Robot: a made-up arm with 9 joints.
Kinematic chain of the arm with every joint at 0, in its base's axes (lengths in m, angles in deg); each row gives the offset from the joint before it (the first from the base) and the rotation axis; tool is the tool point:
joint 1: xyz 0 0 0.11 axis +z
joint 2: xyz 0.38 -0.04 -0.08 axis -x
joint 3: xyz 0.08 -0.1 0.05 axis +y
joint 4: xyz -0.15 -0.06 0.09 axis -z
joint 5: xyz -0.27 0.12 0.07 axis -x
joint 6: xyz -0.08 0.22 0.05 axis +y
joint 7: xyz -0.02 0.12 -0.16 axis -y
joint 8: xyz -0.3 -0.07 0 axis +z
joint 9: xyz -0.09 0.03 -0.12 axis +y
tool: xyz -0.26 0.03 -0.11
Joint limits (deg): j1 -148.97..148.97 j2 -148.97..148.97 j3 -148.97..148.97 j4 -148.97..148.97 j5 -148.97..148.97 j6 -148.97..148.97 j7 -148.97..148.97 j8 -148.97..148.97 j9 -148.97..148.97
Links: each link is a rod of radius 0.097 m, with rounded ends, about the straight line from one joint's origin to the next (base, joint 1, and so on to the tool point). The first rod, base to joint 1, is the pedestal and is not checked.
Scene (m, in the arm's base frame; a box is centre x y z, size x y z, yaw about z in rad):
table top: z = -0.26
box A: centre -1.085 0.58 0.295 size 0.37 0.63 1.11 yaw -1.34
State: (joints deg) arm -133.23 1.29 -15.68 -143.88 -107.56 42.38 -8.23 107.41 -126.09
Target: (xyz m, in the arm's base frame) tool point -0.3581 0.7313 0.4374
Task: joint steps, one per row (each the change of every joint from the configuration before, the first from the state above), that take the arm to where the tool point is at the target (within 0.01 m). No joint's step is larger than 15 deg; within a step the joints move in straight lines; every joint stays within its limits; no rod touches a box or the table.
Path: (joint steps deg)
1: -0.20 -1.46 -13.39 -1.02 1.38 7.64 -4.71 -1.12 -0.09
2: -0.20 -1.46 -13.38 -1.02 1.38 7.64 -4.70 -1.12 -0.10
3: -0.19 -1.46 -13.39 -1.01 1.39 7.64 -4.71 -1.12 -0.09
4: -0.20 -1.46 -13.38 -1.02 1.38 7.63 -4.71 -1.12 -0.10
5: -0.20 -1.46 -13.39 -1.02 1.38 7.64 -4.71 -1.12 -0.09
6: -7.38 -5.28 2.62 8.98 8.43 -14.70 2.26 -2.52 -10.12
7: -7.37 -5.28 2.62 8.98 8.44 -14.70 2.25 -2.52 -10.11

